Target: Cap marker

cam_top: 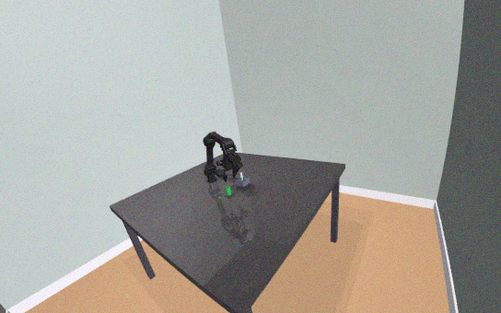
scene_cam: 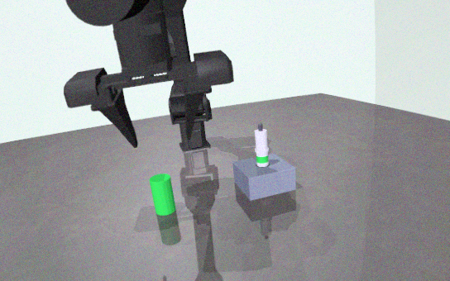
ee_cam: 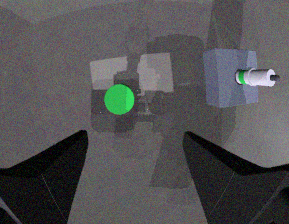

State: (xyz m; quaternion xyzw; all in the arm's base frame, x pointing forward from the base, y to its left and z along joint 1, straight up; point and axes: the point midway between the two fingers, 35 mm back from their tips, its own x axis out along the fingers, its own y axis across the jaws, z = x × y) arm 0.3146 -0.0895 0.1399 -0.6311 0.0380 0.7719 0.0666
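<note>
Now: the green cap 2 cm behind my gripper tip, 1 cm to the right of it and 8 cm below it. The rest, counted from my gripper tip: grey-blue holder block: 3 cm behind, 15 cm to the left, 9 cm below.
</note>
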